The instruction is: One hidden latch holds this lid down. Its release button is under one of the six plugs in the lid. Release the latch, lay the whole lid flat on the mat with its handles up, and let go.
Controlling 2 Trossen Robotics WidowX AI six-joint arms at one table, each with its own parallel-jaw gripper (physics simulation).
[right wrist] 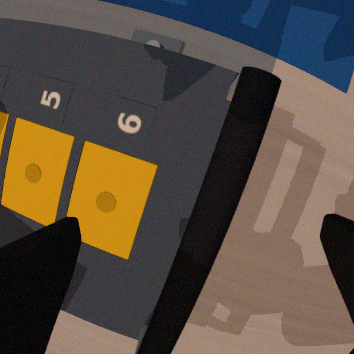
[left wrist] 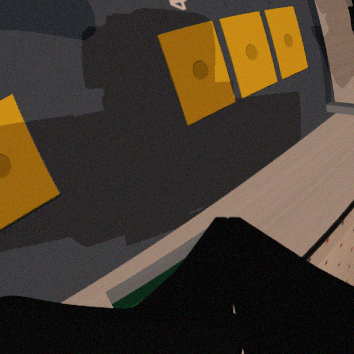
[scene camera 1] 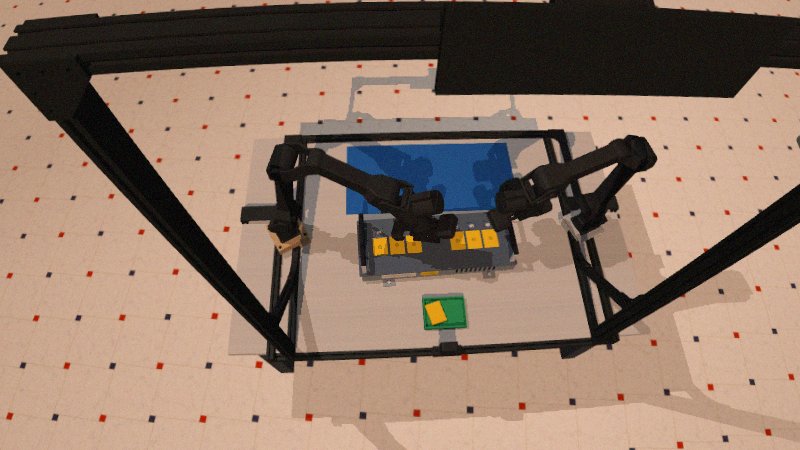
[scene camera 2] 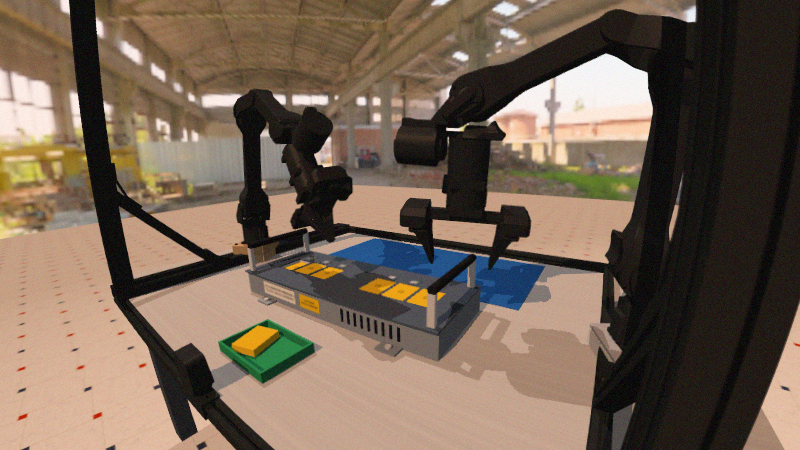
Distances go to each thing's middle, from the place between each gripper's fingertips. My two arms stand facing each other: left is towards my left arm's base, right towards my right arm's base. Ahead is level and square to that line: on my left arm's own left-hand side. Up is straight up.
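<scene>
Relative to my right hand, the green tray (scene camera 2: 290, 348) is 10 cm below, 20 cm to the left and 24 cm behind; the blue mat (scene camera 1: 468, 176) is 10 cm below, 20 cm to the left and 23 cm ahead.
Relative to my left hand, the green tray is 120 mm below, 10 mm to the right and 170 mm behind; the blue mat is 130 mm below, 10 mm to the right and 300 mm ahead.
</scene>
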